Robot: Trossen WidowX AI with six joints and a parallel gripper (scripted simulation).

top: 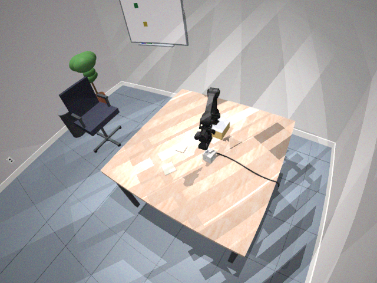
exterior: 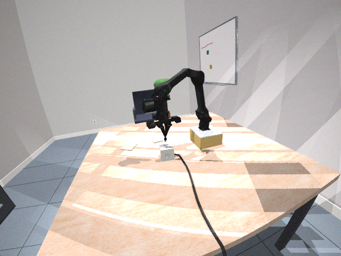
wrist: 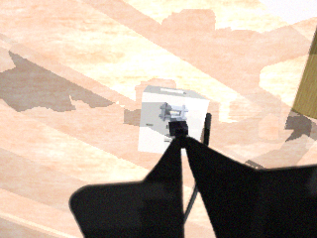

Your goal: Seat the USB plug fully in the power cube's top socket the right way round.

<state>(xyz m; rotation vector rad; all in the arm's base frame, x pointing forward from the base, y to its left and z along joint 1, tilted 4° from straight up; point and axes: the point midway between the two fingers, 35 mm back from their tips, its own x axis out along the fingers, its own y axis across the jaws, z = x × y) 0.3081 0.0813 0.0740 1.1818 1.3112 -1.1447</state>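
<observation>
Now: the black USB plug 20 mm below my gripper tip.
</observation>
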